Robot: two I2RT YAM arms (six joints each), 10 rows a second.
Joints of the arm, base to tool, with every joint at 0 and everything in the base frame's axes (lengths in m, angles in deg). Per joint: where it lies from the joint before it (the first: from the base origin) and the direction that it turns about. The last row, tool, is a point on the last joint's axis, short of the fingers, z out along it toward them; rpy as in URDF.
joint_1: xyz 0 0 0.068 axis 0 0 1
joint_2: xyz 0.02 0.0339 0.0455 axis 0 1 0
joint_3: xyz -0.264 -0.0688 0 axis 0 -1 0
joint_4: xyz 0.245 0.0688 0.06 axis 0 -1 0
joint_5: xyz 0.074 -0.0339 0.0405 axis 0 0 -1
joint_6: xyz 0.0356 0 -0.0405 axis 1 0 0
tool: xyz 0 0 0 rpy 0 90 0
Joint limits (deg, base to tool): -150..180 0..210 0..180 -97..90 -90..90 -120..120
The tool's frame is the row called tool.
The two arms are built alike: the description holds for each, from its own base.
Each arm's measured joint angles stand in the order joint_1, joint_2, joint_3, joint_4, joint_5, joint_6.
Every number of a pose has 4 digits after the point.
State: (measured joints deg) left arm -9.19 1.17 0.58 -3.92 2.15 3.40; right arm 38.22 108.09 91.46 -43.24 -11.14 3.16
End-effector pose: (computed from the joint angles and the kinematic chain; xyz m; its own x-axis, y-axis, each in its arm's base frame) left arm 0.1093 -0.0190 0.1677 -0.0658 0.0707 -0.9953 0.2008 0.9780 0.0562; right arm 0.3167 0.2582 0.2576 -0.7161 -0.4951 -0.4920 -0.6447 0.7393 0.1945
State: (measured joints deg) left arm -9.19 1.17 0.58 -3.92 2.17 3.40; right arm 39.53 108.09 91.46 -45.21 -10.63 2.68
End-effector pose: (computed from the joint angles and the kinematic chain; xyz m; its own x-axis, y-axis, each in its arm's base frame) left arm 0.1093 -0.0190 0.1677 -0.0658 0.0707 -0.9953 0.2011 0.9780 0.0562; right arm 0.3085 0.2631 0.2557 -0.7116 -0.5277 -0.4638 -0.6602 0.7281 0.1845
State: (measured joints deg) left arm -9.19 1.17 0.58 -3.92 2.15 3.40; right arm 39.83 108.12 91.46 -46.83 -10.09 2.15
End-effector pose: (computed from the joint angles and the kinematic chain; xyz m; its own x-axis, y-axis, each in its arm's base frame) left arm 0.1093 -0.0190 0.1677 -0.0658 0.0707 -0.9953 0.2008 0.9780 0.0562; right arm 0.3053 0.2627 0.2541 -0.7126 -0.5463 -0.4402 -0.6644 0.7270 0.1734
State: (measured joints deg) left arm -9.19 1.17 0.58 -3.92 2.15 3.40; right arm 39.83 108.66 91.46 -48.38 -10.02 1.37
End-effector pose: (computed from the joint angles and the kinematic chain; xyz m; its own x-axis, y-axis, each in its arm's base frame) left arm 0.1093 -0.0190 0.1677 -0.0658 0.0707 -0.9953 0.2008 0.9780 0.0562; right arm 0.3042 0.2618 0.2492 -0.7154 -0.5661 -0.4095 -0.6691 0.7239 0.1683
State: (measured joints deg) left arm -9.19 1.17 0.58 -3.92 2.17 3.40; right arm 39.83 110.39 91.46 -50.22 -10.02 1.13
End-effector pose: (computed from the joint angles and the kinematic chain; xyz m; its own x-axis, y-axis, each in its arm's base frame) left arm 0.1093 -0.0190 0.1677 -0.0658 0.0707 -0.9953 0.2011 0.9780 0.0562; right arm 0.3048 0.2622 0.2363 -0.7309 -0.5843 -0.3526 -0.6640 0.7282 0.1696
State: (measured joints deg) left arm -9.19 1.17 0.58 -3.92 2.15 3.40; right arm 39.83 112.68 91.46 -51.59 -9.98 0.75
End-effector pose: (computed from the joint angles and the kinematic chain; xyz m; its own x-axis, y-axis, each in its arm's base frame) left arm 0.1093 -0.0190 0.1677 -0.0658 0.0707 -0.9953 0.2008 0.9780 0.0562; right arm 0.3064 0.2636 0.2202 -0.7424 -0.6024 -0.2933 -0.6605 0.7315 0.1694
